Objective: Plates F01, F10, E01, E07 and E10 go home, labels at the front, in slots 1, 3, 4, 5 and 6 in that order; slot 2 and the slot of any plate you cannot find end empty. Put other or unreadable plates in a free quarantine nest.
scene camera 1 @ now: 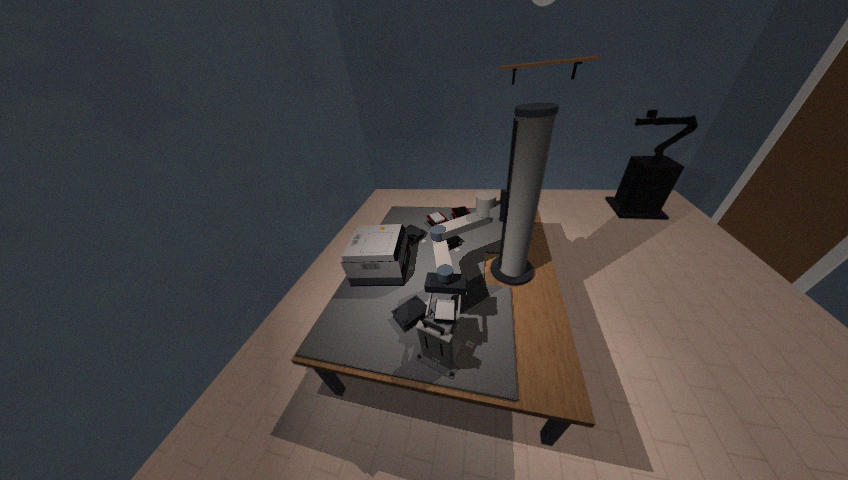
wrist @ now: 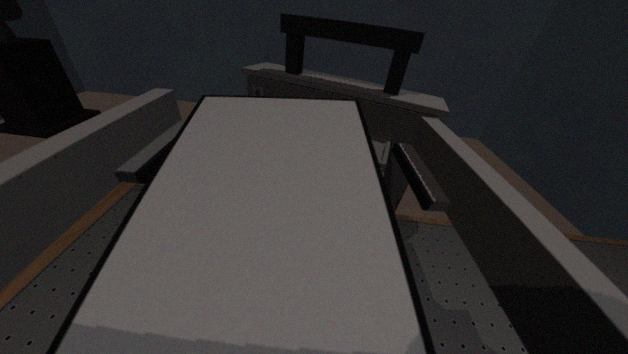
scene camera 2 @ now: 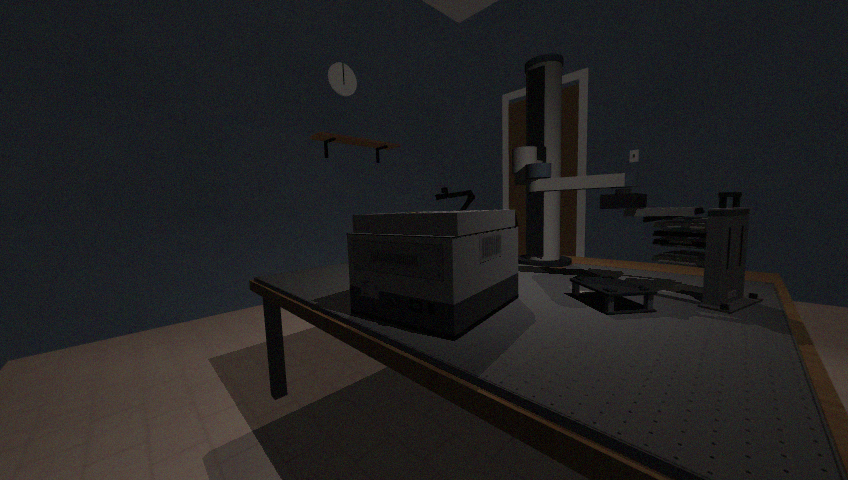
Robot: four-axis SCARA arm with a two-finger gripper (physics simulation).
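Seen in the pictures: gripper, between the fingertips: [scene camera 1: 442, 318] [wrist: 298, 121] [scene camera 2: 695, 211]; arm's base, origin of its link: [scene camera 1: 511, 270] [scene camera 2: 542, 262].
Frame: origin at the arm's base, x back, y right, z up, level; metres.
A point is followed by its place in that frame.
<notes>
My gripper [scene camera 1: 443, 313] @(x -0.321, y -0.561, z 0.240 m) [scene camera 2: 693, 211] @(x -0.321, y -0.561, z 0.240 m) [wrist: 298, 121] @(x -0.321, y -0.561, z 0.240 m) is open, its fingers at either side of a white-topped plate [wrist: 245, 210] @(x -0.313, y -0.503, z 0.235 m) [scene camera 1: 445, 308] @(x -0.316, y -0.509, z 0.236 m), with gaps between the pads and its edges. The plate lies level in the upper part of the grey slot rack [scene camera 1: 436, 346] @(x -0.335, y -0.642, z 0.163 m) [scene camera 2: 721, 261] @(x -0.412, y -0.619, z 0.125 m) [wrist: 425, 101] @(x -0.399, y -0.604, z 0.248 m). More dark plates or shelf levels [scene camera 2: 678, 241] @(x -0.358, y -0.533, z 0.162 m) are stacked below it; which of them are plates I cannot tell. No plate label can be read. At the far end, a red-rimmed nest [scene camera 1: 429, 222] @(x -0.616, y 0.468, z 0.017 m) bears a white-topped item [scene camera 1: 437, 217] @(x -0.542, y 0.453, z 0.077 m), and another red-rimmed nest [scene camera 1: 460, 211] @(x -0.374, y 0.578, z 0.063 m) looks dark inside.
A low dark stand [scene camera 1: 408, 312] @(x -0.529, y -0.436, z 0.063 m) [scene camera 2: 612, 285] @(x -0.535, y -0.428, z 0.063 m) is beside the rack. A boxy white-and-grey instrument [scene camera 1: 376, 246] @(x -0.771, y -0.163, z 0.260 m) [scene camera 2: 404, 267] @(x -0.981, y -0.153, z 0.147 m) stands on the table. Two dark nests [scene camera 1: 414, 233] @(x -0.679, y 0.245, z 0.062 m) [scene camera 1: 455, 242] @(x -0.364, y 0.171, z 0.057 m) lie farther back. The arm's column [scene camera 1: 526, 196] @(x 0.003, y -0.075, z 0.541 m) [scene camera 2: 553, 118] @(x -0.040, y -0.063, z 0.635 m) rises at the table's side. A black handle [wrist: 350, 30] @(x -0.344, y -0.618, z 0.280 m) tops the rack.
</notes>
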